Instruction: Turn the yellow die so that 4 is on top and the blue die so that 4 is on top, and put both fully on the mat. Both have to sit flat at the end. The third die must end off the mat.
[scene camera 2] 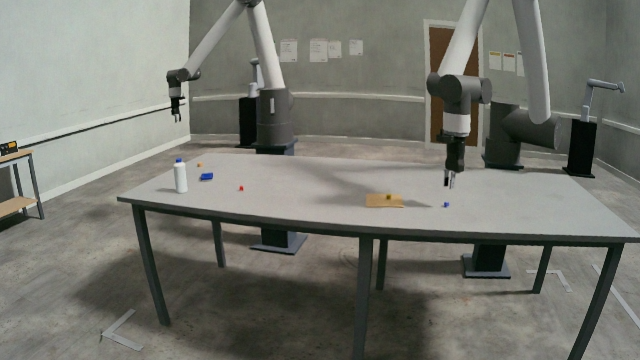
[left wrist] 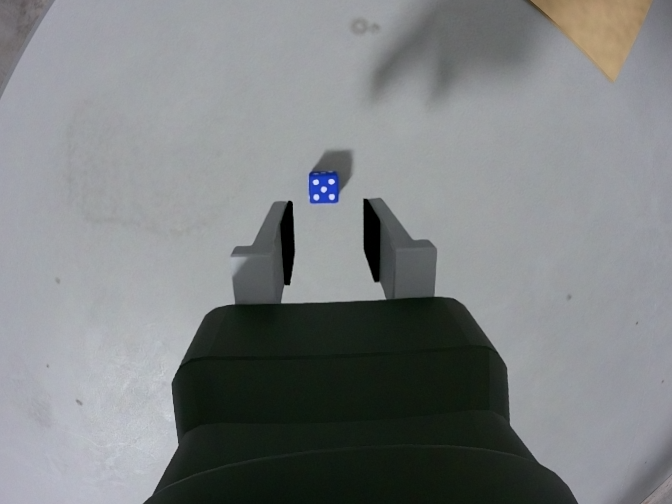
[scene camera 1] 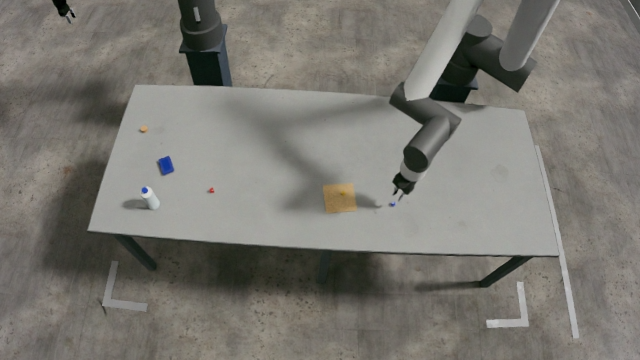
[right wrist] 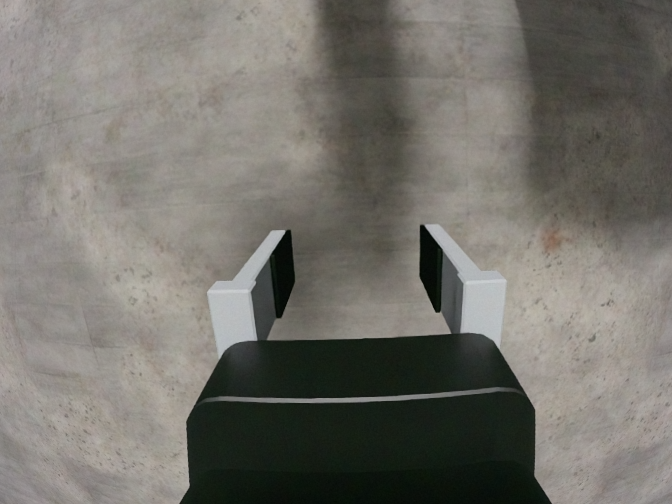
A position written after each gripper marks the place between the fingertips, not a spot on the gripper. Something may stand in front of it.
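Left wrist view: the left gripper point(left wrist: 328, 225) and a blue die point(left wrist: 323, 186). Right wrist view: the right gripper point(right wrist: 356, 254); the tan mat is out of frame in the right wrist view, and the die is out of frame in the right wrist view. Scene camera 1: the mat point(scene camera 1: 334, 202).
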